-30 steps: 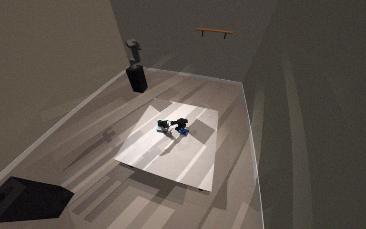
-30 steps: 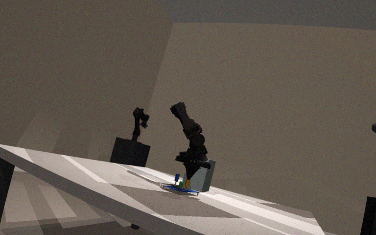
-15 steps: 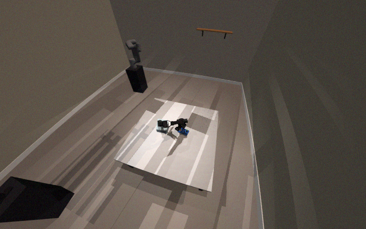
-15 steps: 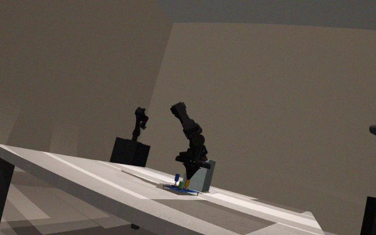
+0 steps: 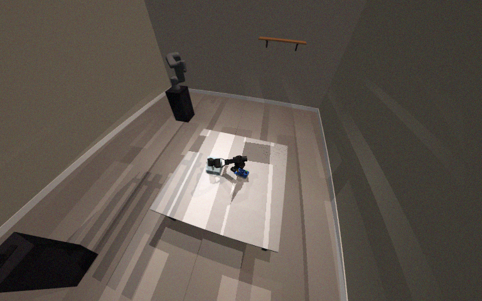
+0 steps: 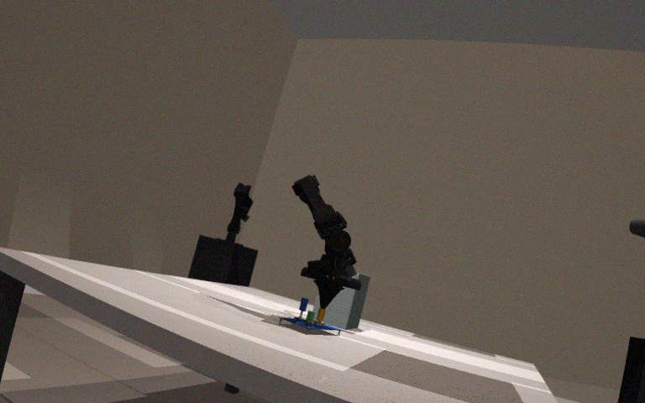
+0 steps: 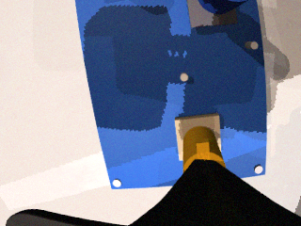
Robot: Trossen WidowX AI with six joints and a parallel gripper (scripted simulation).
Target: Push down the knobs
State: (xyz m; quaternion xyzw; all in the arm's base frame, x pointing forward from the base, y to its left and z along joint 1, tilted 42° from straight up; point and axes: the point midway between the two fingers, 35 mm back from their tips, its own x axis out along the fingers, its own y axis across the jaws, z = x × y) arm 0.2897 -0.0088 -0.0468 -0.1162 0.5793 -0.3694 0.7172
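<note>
The orange knob lies 10 mm below my gripper tip. The rest, counted from my gripper tip: blue knob: 60 mm ahead, 30 mm to the right, 10 mm above.
</note>
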